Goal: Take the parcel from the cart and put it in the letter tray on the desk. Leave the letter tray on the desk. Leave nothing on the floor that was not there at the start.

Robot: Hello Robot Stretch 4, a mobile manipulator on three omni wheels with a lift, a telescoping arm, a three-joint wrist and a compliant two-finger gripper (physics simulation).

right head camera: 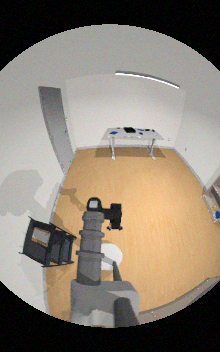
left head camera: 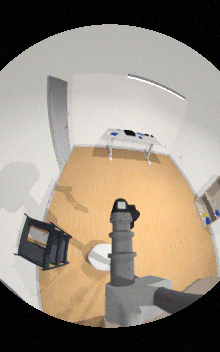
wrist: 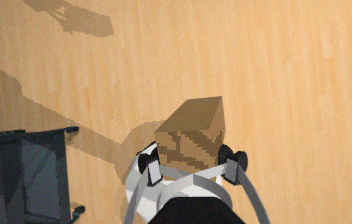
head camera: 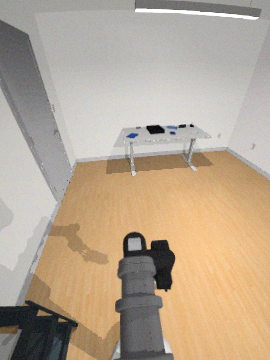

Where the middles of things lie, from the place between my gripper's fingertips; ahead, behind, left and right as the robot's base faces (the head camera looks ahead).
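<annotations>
I see that the parcel (wrist: 189, 140) is 1 cm below my hand and 1 cm to the right of it, and that it is 3 cm ahead of it.
</annotations>
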